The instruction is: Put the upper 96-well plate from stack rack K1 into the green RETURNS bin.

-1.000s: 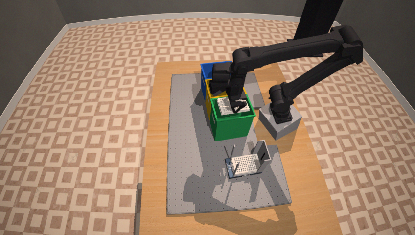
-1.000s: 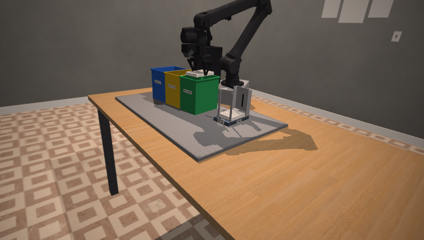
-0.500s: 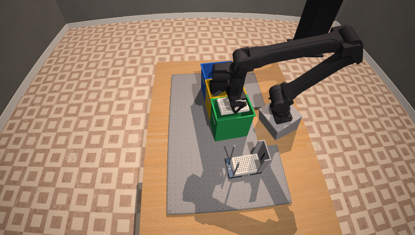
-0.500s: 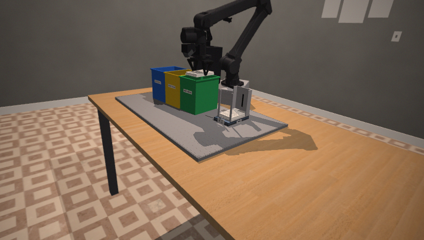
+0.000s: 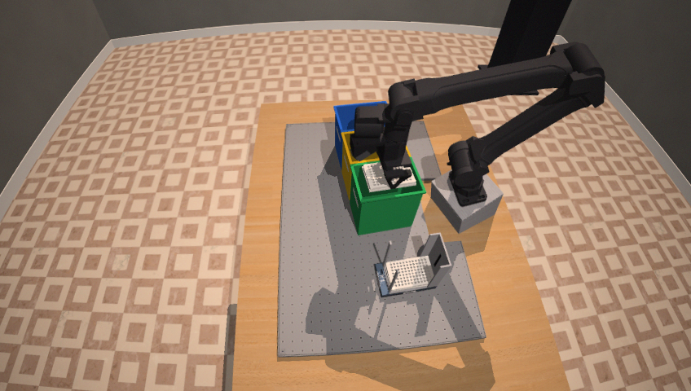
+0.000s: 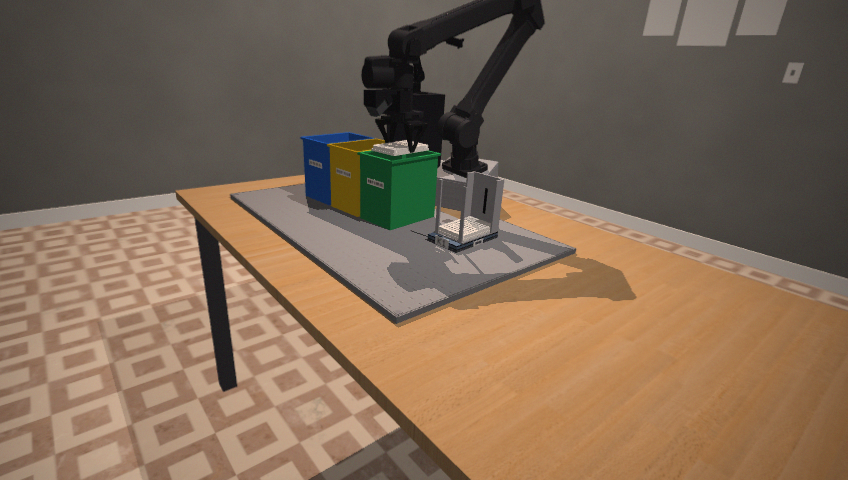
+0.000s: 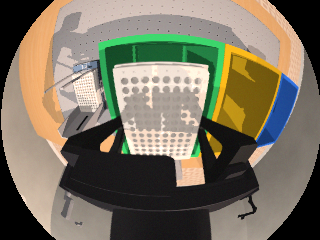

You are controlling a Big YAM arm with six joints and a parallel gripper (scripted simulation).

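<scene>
Right now the green bin is 110 mm below my hand. The rest, counted from my hand: white 96-well plate (right at my hand); yellow bin (10 mm ahead, 130 mm to the right, 110 mm below); blue bin (20 mm ahead, 260 mm to the right, 110 mm below).
</scene>
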